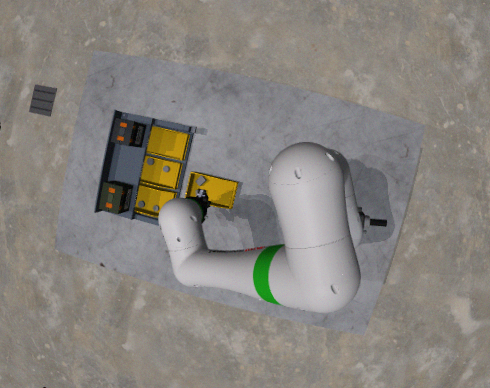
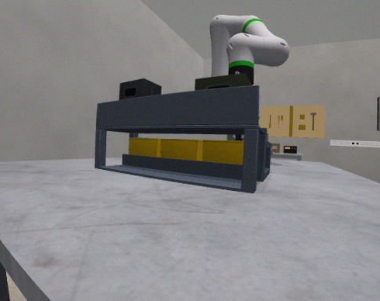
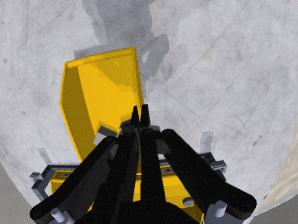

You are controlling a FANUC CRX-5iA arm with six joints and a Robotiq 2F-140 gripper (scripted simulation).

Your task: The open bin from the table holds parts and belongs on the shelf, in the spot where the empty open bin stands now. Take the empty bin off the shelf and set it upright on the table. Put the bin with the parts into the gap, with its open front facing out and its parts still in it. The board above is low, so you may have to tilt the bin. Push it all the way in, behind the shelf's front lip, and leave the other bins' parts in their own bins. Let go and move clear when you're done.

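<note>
My gripper is now 80 mm to the left of the grey part, 60 mm above it and 30 mm short of it. Also, from my hand: dark shelf (230 mm ahead, 100 mm to the right, 10 mm below); then black box (280 mm ahead, 230 mm to the right, 80 mm above).
</note>
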